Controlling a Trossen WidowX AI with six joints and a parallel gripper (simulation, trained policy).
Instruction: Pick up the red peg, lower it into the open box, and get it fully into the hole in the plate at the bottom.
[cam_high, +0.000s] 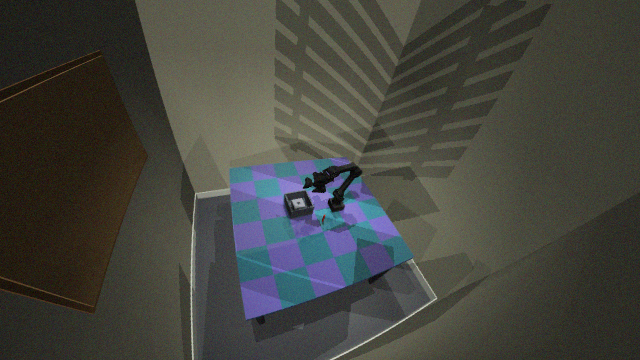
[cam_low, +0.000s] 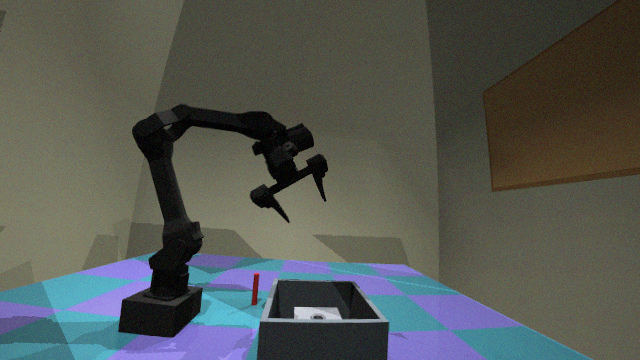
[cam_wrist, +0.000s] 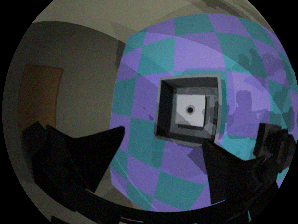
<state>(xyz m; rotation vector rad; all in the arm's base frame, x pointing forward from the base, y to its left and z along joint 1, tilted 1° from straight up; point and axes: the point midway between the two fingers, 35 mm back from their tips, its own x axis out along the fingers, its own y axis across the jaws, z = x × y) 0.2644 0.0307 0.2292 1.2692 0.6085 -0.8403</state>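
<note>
My gripper tip is 140 mm past the red peg, 110 mm to the right of it and 220 mm above it. The rest, counted from my gripper tip: light grey plate 40 mm ahead, 40 mm to the right, 210 mm below; then dark box 40 mm ahead, 40 mm to the right, 230 mm below.
</note>
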